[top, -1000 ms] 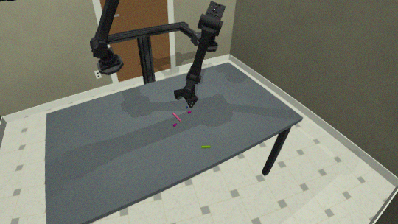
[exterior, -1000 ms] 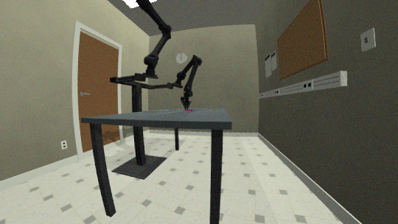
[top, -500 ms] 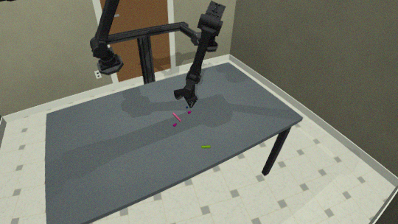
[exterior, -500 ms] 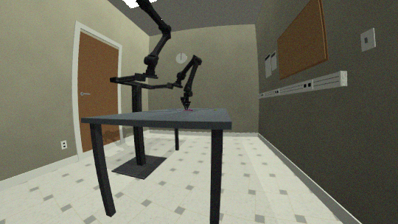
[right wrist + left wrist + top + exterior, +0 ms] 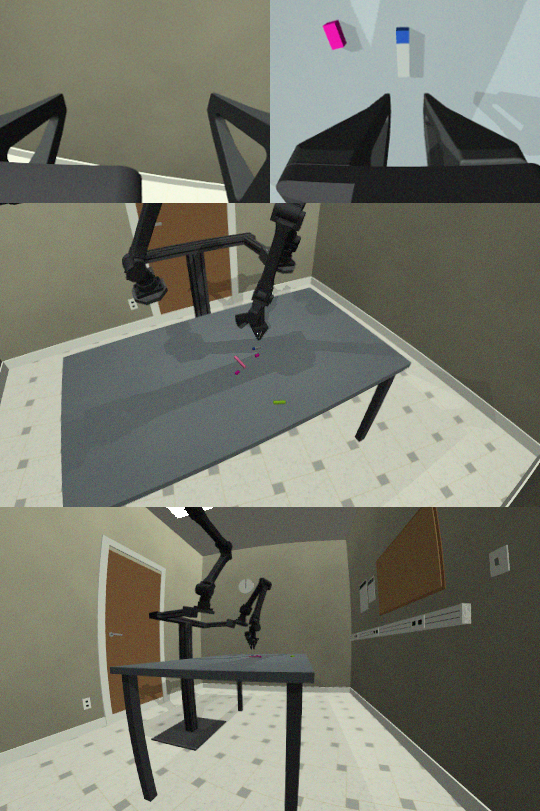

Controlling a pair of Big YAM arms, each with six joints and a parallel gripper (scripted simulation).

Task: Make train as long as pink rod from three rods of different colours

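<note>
My left hand is 360 mm short of the lime rod, 80 mm to the left of it and 60 mm above it. Round my left hand: pink rod 60 mm ahead, 130 mm to the right, 60 mm below.
</note>
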